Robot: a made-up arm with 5 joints.
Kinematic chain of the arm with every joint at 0, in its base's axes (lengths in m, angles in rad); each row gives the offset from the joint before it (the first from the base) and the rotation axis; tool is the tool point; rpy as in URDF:
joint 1: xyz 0.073 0 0.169 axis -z
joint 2: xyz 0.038 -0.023 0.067 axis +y
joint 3: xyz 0.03 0 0.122 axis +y
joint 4: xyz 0.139 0 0.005 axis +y
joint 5: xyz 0.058 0.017 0 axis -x
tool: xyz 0 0 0 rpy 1.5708 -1.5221 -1.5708
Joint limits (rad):
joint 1: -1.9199..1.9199
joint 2: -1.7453..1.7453
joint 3: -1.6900..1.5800
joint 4: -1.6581..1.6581
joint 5: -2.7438..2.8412
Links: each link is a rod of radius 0.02 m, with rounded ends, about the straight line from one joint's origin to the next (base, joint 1, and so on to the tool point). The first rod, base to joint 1, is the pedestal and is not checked.
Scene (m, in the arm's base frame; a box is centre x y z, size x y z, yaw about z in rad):
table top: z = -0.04
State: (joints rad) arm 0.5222 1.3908 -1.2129 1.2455 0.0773
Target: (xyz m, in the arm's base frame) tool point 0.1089 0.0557 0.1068
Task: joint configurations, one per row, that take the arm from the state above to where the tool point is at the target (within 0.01 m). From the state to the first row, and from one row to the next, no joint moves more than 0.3 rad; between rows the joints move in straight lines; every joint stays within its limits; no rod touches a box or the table.
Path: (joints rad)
1: 0.2537 1.4095 -0.9408 1.3143 0.0773
2: -0.0148 1.4283 -0.6686 1.3830 0.0773
3: -0.2834 1.4470 -0.3965 1.4518 0.0773
4: -0.5519 1.4657 -0.1244 1.5206 0.0773
5: -0.8204 1.4845 0.1477 1.5893 0.0773
6: -1.0889 1.5032 0.4199 1.6581 0.0773

